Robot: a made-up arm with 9 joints. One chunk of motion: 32 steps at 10 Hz.
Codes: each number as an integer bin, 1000 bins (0 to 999) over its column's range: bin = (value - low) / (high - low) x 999, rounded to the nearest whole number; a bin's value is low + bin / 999 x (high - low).
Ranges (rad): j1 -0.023..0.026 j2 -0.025..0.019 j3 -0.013..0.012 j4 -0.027..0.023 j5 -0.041..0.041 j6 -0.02..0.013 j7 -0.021..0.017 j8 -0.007..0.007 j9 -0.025..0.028
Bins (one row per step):
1: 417 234 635 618 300 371 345 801 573
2: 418 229 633 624 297 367 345 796 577
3: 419 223 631 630 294 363 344 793 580
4: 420 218 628 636 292 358 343 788 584
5: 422 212 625 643 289 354 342 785 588
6: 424 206 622 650 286 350 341 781 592
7: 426 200 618 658 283 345 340 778 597
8: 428 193 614 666 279 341 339 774 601
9: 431 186 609 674 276 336 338 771 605
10: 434 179 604 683 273 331 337 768 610
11: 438 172 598 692 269 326 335 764 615
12: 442 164 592 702 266 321 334 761 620
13: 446 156 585 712 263 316 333 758 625
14: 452 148 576 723 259 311 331 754 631
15: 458 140 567 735 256 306 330 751 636
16: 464 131 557 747 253 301 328 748 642
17: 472 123 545 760 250 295 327 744 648
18: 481 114 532 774 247 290 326 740 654
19: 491 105 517 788 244 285 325 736 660
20: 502 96 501 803 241 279 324 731 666
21: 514 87 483 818 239 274 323 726 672
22: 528 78 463 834 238 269 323 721 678
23: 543 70 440 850 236 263 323 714 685
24: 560 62 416 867 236 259 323 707 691
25: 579 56 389 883 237 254 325 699 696
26: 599 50 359 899 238 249 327 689 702
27: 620 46 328 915 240 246 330 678 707
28: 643 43 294 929 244 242 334 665 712
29: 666 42 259 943 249 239 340 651 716
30: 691 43 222 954 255 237 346 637 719
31: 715 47 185 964 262 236 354 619 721
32: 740 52 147 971 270 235 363 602 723
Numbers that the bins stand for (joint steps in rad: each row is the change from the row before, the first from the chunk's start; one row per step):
1: -0.00255 -0.01469 0.00289 0.00393 -0.01638 -0.00774 -0.00788 0.00423 0.00540
2: -0.00250 -0.01491 0.00284 0.00423 -0.01662 -0.00788 -0.00788 0.00416 0.00561
3: -0.00245 -0.01518 0.00279 0.00453 -0.01687 -0.00801 -0.00791 0.00411 0.00577
4: -0.00240 -0.01540 0.00272 0.00483 -0.01703 -0.00817 -0.00795 0.00404 0.00598
5: -0.00230 -0.01566 0.00264 0.00518 -0.01728 -0.00831 -0.00799 0.00400 0.00620
6: -0.00220 -0.01593 0.00257 0.00553 -0.01752 -0.00844 -0.00803 0.00394 0.00641
7: -0.00211 -0.01619 0.00247 0.00593 -0.01777 -0.00860 -0.00807 0.00390 0.00667
8: -0.00201 -0.01650 0.00237 0.00633 -0.01810 -0.00874 -0.00811 0.00385 0.00688
9: -0.00186 -0.01681 0.00224 0.00673 -0.01835 -0.00890 -0.00814 0.00380 0.00710
10: -0.00171 -0.01712 0.00212 0.00718 -0.01859 -0.00907 -0.00818 0.00376 0.00736
11: -0.00152 -0.01742 0.00196 0.00763 -0.01892 -0.00923 -0.00826 0.00371 0.00763
12: -0.00132 -0.01778 0.00181 0.00814 -0.01917 -0.00940 -0.00830 0.00366 0.00789
13: -0.00112 -0.01813 0.00164 0.00864 -0.01941 -0.00956 -0.00833 0.00362 0.00816
14: -0.00083 -0.01848 0.00141 0.00919 -0.01974 -0.00973 -0.00841 0.00357 0.00848
15: -0.00054 -0.01883 0.00119 0.00979 -0.01999 -0.00989 -0.00845 0.00352 0.00874
16: -0.00024 -0.01923 0.00094 0.01039 -0.02023 -0.01006 -0.00852 0.00348 0.00906
17: 0.00015 -0.01958 0.00064 0.01104 -0.02048 -0.01026 -0.00856 0.00343 0.00938
18: 0.00059 -0.01998 0.00031 0.01174 -0.02073 -0.01042 -0.00860 0.00337 0.00970
19: 0.00108 -0.02038 -0.00006 0.01244 -0.02097 -0.01059 -0.00864 0.00331 0.01002
20: 0.00162 -0.02077 -0.00046 0.01319 -0.02122 -0.01078 -0.00868 0.00324 0.01033
21: 0.00221 -0.02117 -0.00091 0.01394 -0.02138 -0.01095 -0.00871 0.00317 0.01065
22: 0.00290 -0.02156 -0.00141 0.01474 -0.02146 -0.01111 -0.00871 0.00310 0.01097
23: 0.00363 -0.02192 -0.00199 0.01554 -0.02163 -0.01131 -0.00871 0.00301 0.01134
24: 0.00447 -0.02227 -0.00259 0.01639 -0.02163 -0.01144 -0.00871 0.00291 0.01166
25: 0.00540 -0.02253 -0.00327 0.01719 -0.02155 -0.01161 -0.00864 0.00280 0.01192
26: 0.00638 -0.02280 -0.00402 0.01799 -0.02146 -0.01177 -0.00856 0.00266 0.01224
27: 0.00741 -0.02297 -0.00479 0.01880 -0.02130 -0.01187 -0.00845 0.00250 0.01251
28: 0.00854 -0.02311 -0.00564 0.01950 -0.02097 -0.01201 -0.00830 0.00232 0.01277
29: 0.00967 -0.02315 -0.00652 0.02020 -0.02056 -0.01211 -0.00807 0.00212 0.01299
30: 0.01089 -0.02311 -0.00744 0.02075 -0.02007 -0.01217 -0.00784 0.00193 0.01315
31: 0.01207 -0.02293 -0.00837 0.02125 -0.01949 -0.01220 -0.00753 0.00167 0.01325
32: 0.01330 -0.02271 -0.00932 0.02160 -0.01884 -0.01224 -0.00719 0.00144 0.01336

